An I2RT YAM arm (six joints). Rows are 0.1 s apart.
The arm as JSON. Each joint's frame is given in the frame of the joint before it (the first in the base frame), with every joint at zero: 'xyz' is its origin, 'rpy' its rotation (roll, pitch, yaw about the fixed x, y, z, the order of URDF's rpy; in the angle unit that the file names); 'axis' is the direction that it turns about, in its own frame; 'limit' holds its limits. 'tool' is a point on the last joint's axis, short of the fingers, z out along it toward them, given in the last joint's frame.
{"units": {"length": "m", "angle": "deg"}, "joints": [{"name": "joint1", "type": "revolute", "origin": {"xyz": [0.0, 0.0, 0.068], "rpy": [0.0, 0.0, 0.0]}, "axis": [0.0, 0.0, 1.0], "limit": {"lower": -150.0, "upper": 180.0}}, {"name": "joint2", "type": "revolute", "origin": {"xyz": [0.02, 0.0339, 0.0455], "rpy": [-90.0, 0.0, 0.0]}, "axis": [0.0, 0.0, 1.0], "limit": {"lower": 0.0, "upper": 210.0}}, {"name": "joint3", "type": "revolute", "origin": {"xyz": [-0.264, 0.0, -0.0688], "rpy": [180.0, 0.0, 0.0]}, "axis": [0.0, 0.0, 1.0], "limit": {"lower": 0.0, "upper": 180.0}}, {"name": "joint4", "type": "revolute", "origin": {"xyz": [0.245, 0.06, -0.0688], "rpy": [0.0, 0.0, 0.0]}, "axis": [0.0, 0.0, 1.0], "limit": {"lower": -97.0, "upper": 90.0}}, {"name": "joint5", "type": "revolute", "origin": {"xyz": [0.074, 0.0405, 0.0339], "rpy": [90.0, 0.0, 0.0]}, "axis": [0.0, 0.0, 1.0], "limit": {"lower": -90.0, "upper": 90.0}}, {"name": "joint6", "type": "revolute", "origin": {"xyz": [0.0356, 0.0, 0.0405], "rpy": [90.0, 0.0, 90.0]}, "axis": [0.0, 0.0, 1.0], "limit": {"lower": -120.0, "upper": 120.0}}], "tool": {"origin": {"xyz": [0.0, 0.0, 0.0], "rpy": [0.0, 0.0, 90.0]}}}
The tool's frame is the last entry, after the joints.
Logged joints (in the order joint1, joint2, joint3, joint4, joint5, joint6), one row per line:
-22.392, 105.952, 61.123, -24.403, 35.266, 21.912
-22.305, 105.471, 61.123, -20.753, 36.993, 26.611
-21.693, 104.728, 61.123, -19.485, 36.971, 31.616
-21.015, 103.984, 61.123, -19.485, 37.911, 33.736
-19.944, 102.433, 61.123, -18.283, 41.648, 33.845
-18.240, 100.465, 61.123, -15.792, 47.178, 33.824
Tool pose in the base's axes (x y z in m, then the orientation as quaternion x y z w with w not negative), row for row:
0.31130, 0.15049, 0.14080, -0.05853, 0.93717, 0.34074, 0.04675
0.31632, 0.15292, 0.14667, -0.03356, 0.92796, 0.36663, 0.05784
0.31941, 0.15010, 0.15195, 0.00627, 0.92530, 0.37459, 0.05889
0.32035, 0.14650, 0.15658, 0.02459, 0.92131, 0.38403, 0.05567
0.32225, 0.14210, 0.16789, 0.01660, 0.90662, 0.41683, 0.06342
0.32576, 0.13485, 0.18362, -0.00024, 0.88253, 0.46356, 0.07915
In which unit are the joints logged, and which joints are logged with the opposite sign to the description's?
The joints are logged in degrees. Opposite sign: joint1, joint5.
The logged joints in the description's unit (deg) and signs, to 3 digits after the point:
22.392, 105.952, 61.123, -24.403, -35.266, 21.912
22.305, 105.471, 61.123, -20.753, -36.993, 26.611
21.693, 104.728, 61.123, -19.485, -36.971, 31.616
21.015, 103.984, 61.123, -19.485, -37.911, 33.736
19.944, 102.433, 61.123, -18.283, -41.648, 33.845
18.240, 100.465, 61.123, -15.792, -47.178, 33.824

